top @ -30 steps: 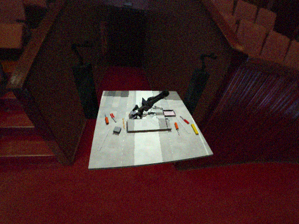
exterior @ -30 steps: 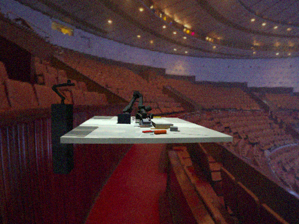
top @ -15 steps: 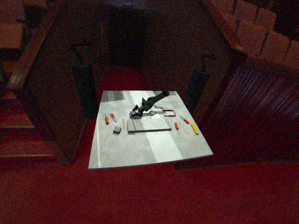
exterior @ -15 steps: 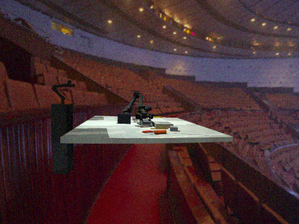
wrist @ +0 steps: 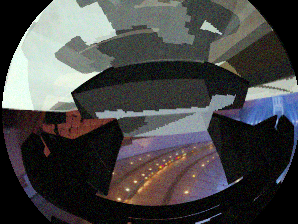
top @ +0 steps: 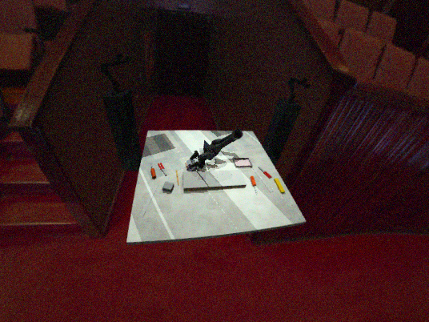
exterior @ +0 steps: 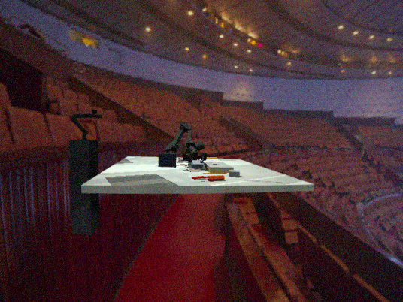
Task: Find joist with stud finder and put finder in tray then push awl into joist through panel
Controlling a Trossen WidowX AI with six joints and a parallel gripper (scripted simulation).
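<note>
The stud finder is 1 cm ahead of my gripper tip and 1 cm below it. The rest, counted from my gripper tip: tray 9 cm behind, 51 cm to the left, 5 cm below; then thin orange tool 12 cm ahead, 10 cm to the right, 6 cm below; then grey block 24 cm ahead, 16 cm to the right, 5 cm below.
</note>
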